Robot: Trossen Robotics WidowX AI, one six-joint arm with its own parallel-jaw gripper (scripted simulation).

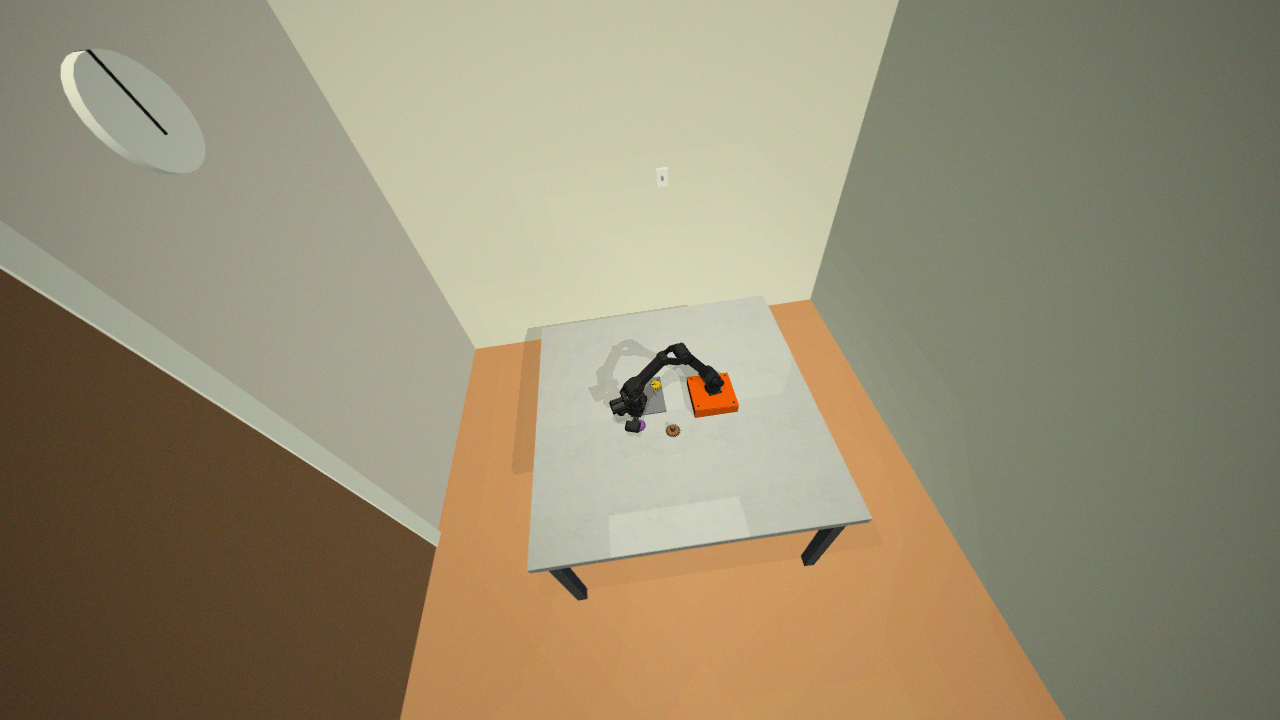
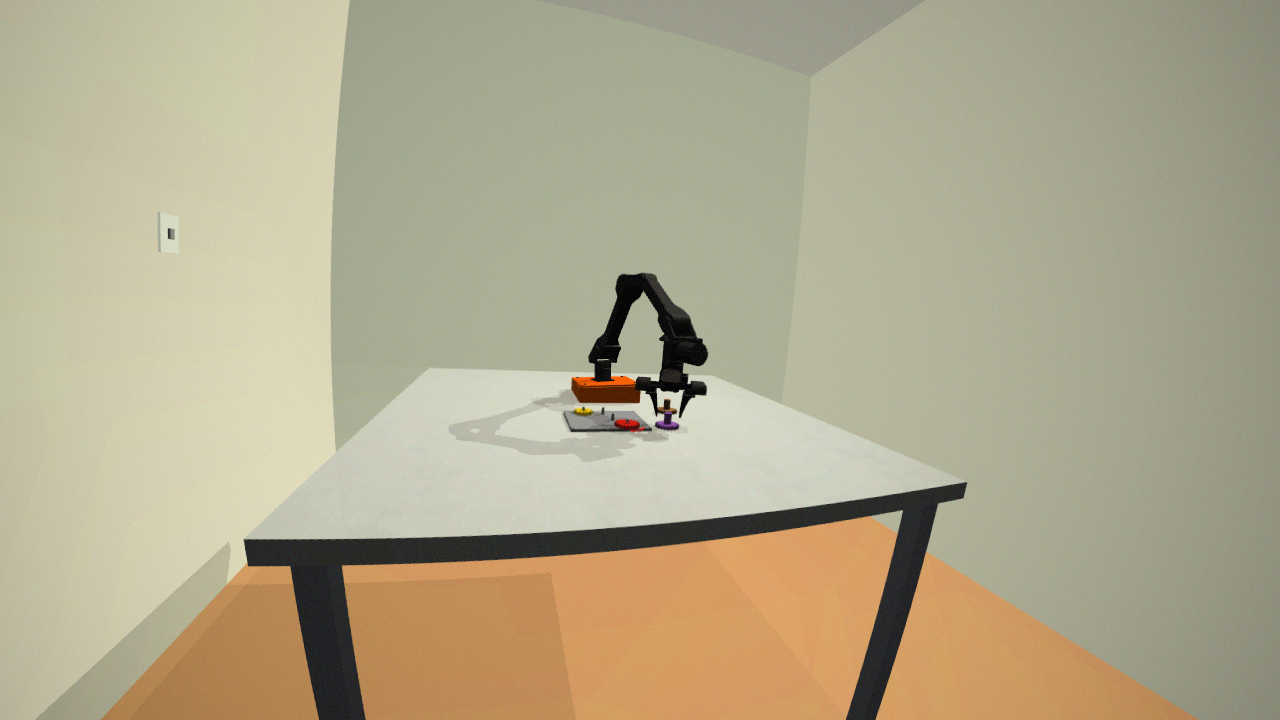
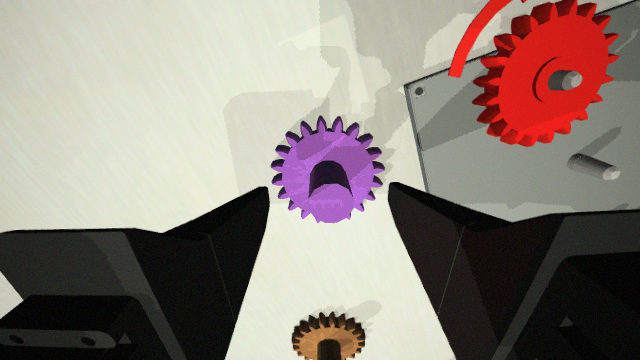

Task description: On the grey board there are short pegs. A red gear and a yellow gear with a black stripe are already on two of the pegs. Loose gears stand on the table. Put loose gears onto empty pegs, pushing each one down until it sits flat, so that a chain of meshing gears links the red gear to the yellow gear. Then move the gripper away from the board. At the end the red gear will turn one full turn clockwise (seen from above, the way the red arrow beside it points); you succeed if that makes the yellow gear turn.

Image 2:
gripper: 668, 417
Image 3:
gripper: 328, 193
red gear: 521, 108
